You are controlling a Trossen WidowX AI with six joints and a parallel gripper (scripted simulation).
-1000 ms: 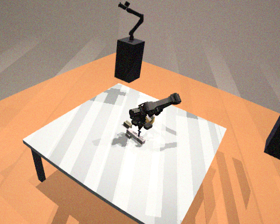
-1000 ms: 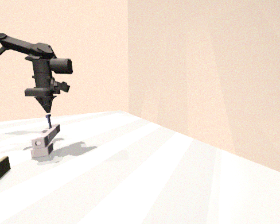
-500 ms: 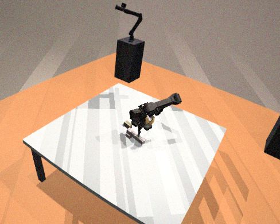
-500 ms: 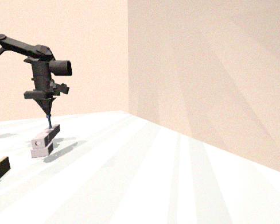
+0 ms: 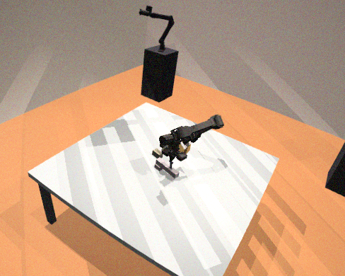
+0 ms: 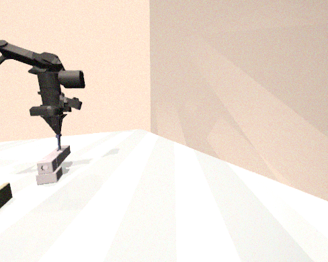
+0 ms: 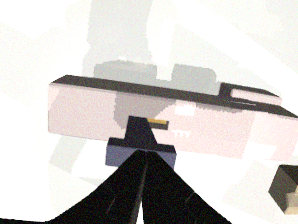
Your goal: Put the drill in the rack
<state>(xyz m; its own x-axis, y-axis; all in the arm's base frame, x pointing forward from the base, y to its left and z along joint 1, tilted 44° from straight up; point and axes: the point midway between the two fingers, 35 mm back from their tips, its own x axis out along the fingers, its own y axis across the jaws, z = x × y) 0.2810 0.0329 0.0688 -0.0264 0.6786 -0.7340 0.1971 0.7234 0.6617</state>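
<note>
My gripper tip is now 3 cm above the blue key. Round my gripper tip: drill 7 cm below, 5 cm to the right, 2 cm behind; rack 18 cm to the right, 12 cm behind, 10 cm below.
</note>
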